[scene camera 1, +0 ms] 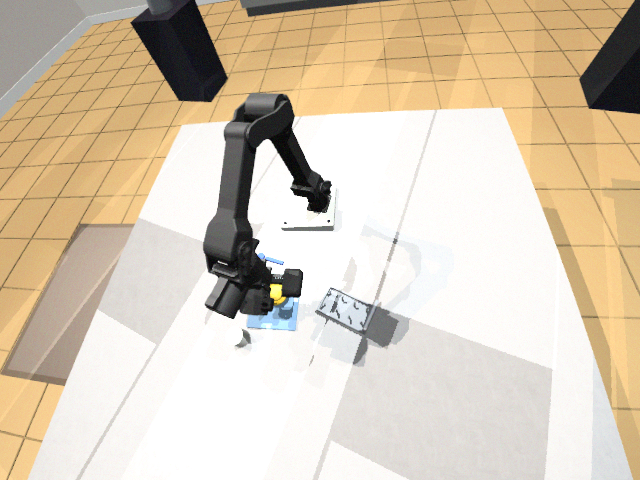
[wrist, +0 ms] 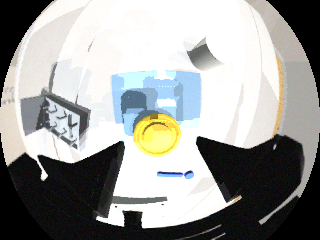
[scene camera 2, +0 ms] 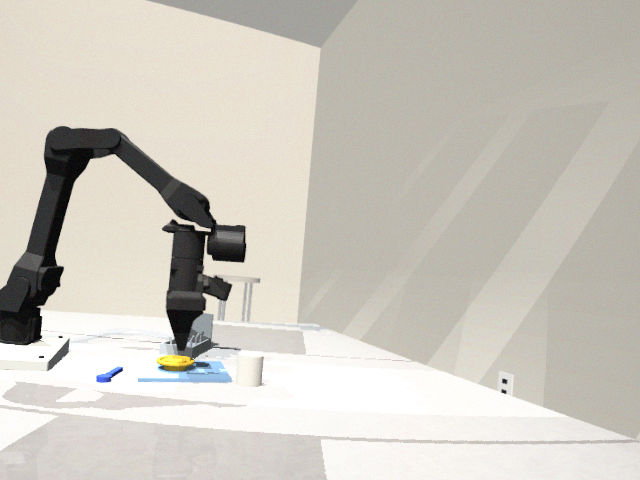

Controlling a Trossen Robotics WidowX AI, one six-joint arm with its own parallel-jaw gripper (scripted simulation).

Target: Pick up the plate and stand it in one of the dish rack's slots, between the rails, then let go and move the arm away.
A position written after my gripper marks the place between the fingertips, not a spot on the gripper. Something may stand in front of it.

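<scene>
Scene camera 1 gives you a grey dish rack (scene camera 1: 336,304) and my gripper (scene camera 1: 271,292), which is open and holds nothing. In scene camera 2 there's my gripper (scene camera 2: 180,346) again, along with the grey dish rack (scene camera 2: 199,340), a white cup (scene camera 2: 249,363) and a light blue mat (scene camera 2: 201,371). The wrist view has a yellow plate (wrist: 157,134), the grey dish rack (wrist: 68,124), the white cup (wrist: 214,50) and my gripper (wrist: 161,143).
</scene>
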